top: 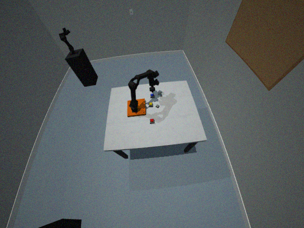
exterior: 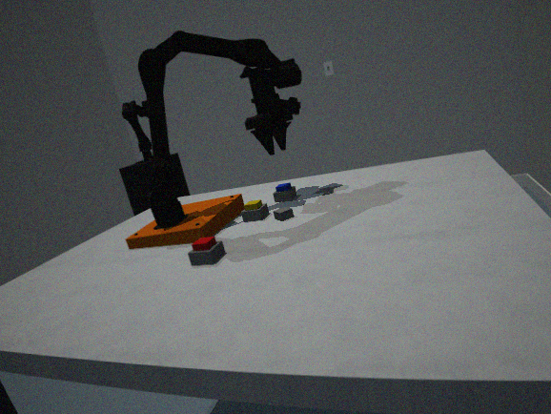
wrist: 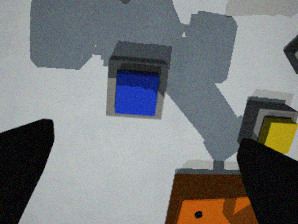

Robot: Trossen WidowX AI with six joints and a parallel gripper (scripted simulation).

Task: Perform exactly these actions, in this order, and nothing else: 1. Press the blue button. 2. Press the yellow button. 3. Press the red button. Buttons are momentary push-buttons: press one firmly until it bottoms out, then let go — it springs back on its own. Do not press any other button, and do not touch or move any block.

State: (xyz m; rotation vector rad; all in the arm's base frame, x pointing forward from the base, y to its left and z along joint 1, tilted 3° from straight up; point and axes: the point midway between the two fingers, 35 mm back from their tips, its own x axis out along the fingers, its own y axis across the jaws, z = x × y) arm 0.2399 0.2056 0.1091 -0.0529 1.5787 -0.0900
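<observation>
The blue button lies 1 cm behind my gripper tip and 9 cm below it. Also, from my gripper tip: yellow button: 4 cm behind, 14 cm to the right, 9 cm below; red button: 5 cm behind, 36 cm to the right, 9 cm below; small grey block: 4 cm ahead, 16 cm to the right, 12 cm below.
</observation>
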